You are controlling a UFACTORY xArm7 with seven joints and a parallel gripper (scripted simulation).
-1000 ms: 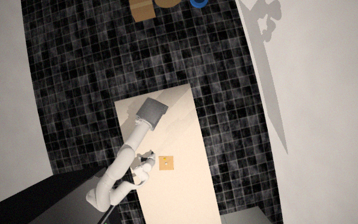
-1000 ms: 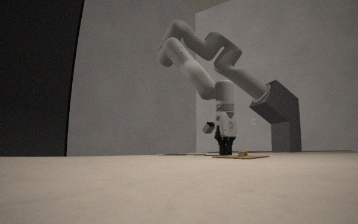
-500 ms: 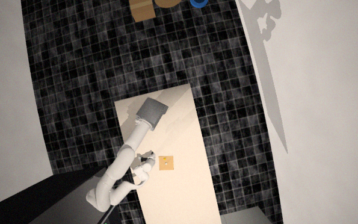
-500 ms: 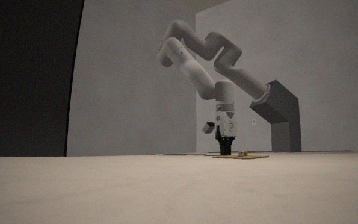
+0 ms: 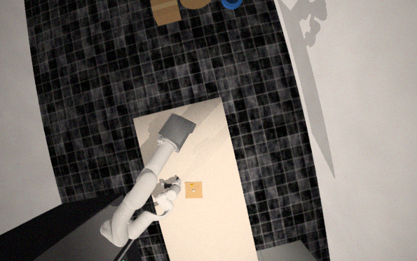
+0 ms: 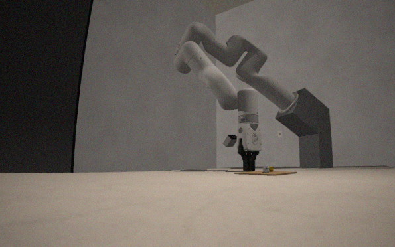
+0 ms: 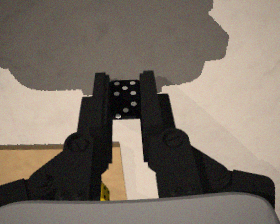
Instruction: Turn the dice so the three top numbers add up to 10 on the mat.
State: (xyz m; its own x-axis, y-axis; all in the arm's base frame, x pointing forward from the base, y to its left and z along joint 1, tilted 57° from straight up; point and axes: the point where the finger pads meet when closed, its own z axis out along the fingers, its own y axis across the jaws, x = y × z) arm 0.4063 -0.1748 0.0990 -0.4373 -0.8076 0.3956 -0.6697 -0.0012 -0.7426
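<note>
Now: hand 1 cm above the black die. From my hand the other things lie so: pale die 13 cm ahead, 6 cm to the left, 1 cm below; then tan mat 13 cm ahead, 6 cm to the left, 2 cm below; then yellow die 8 cm ahead, 7 cm to the left, 1 cm below.
</note>
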